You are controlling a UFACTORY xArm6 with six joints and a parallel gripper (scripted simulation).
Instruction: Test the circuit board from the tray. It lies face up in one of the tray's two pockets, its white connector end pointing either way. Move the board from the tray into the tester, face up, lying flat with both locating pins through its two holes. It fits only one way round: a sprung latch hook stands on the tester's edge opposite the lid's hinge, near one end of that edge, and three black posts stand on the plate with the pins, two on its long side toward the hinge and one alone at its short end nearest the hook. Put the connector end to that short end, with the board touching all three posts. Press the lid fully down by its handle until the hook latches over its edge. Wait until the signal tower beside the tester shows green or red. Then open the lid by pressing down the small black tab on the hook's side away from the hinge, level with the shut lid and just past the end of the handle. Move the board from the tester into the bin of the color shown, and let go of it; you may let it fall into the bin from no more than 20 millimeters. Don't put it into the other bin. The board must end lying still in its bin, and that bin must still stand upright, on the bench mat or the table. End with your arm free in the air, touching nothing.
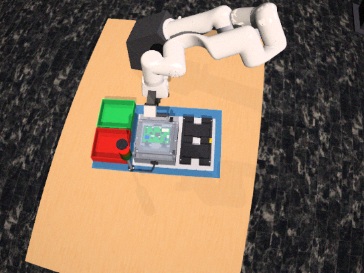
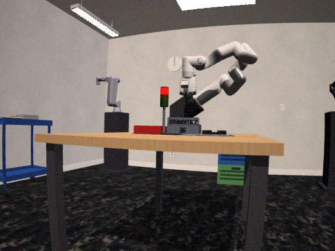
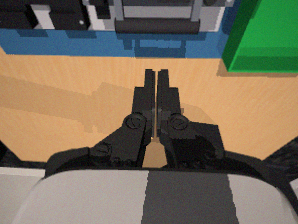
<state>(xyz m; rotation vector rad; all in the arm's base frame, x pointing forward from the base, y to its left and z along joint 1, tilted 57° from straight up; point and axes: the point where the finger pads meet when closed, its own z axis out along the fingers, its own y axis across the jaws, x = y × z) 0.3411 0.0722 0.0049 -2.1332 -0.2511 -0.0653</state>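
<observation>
The black tab lies 120 mm below my hand, 60 mm to the left of it and 10 mm ahead of it. From my hand the other things lie so: tester plate 140 mm below, 90 mm ahead, 20 mm to the left; then tester lid 120 mm below, 90 mm ahead, 20 mm to the left; then green bin 200 mm to the right, 190 mm below, 20 mm ahead.
</observation>
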